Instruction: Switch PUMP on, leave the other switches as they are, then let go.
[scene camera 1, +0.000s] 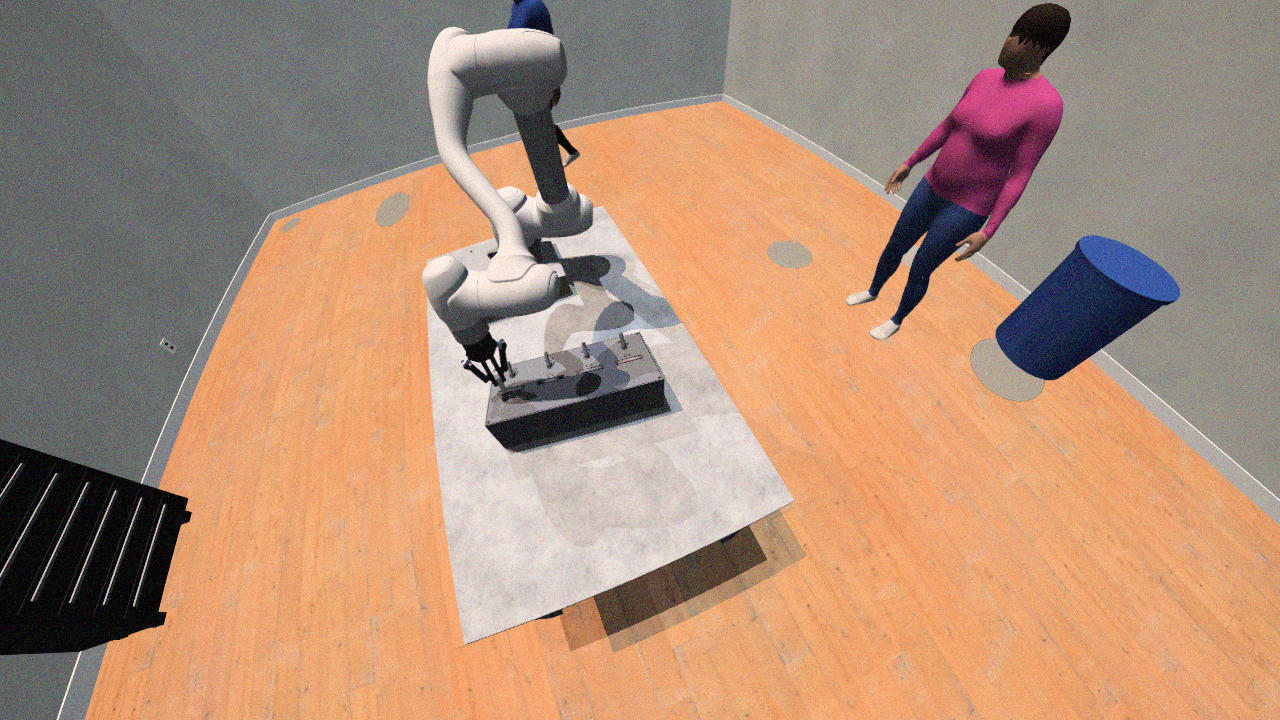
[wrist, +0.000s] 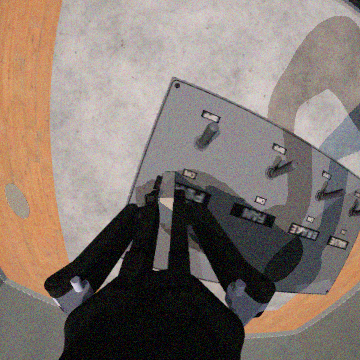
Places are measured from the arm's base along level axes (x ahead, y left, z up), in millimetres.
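Pixels of known places: gripper, fingertip midpoint: (scene camera 1: 504, 389) (wrist: 169, 182).
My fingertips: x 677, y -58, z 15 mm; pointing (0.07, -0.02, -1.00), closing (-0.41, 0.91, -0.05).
Behind a point stands the place of what it marks.
A grey switch panel (scene camera 1: 581, 379) {y 175, x 707, z 27 mm} (wrist: 240, 150) {y 19, x 602, z -14 mm} stands on the table and carries several upright levers. The PUMP lever (scene camera 1: 512, 368) {y -34, x 603, z 14 mm} (wrist: 207, 136) {y -41, x 599, z 20 mm} is at one end of the row and leans toward its OFF label (wrist: 210, 116) {y -41, x 578, z -24 mm}. Its ON label (wrist: 190, 173) {y -36, x 657, z 6 mm} is on the side nearer the gripper. The FAN lever (scene camera 1: 549, 360) {y 86, x 601, z 10 mm} (wrist: 282, 169) {y 75, x 594, z 17 mm}, BRAKE lever (scene camera 1: 585, 350) {y 201, x 594, z 12 mm} (wrist: 330, 193) {y 194, x 588, z 12 mm} and VALVE lever (scene camera 1: 622, 340) {y 319, x 587, z 13 mm} stand beside it. My gripper (scene camera 1: 501, 385) {y -58, x 677, z 15 mm} (wrist: 169, 182) {y -58, x 677, z 15 mm} is shut and empty, over the PUMP name plate (wrist: 195, 194) {y -17, x 680, z 14 mm} and apart from the PUMP lever. Its height above the panel is hard to tell.
The pale table (scene camera 1: 572, 510) {y 79, x 1035, z -97 mm} (wrist: 110, 75) {y -225, x 581, z -96 mm} bears the panel and the arm. A person in pink (scene camera 1: 1002, 134) and a blue barrel (scene camera 1: 1083, 308) stand right of the table. Another person in blue (scene camera 1: 530, 15) is behind the arm. A black slatted object (scene camera 1: 85, 546) is at the left.
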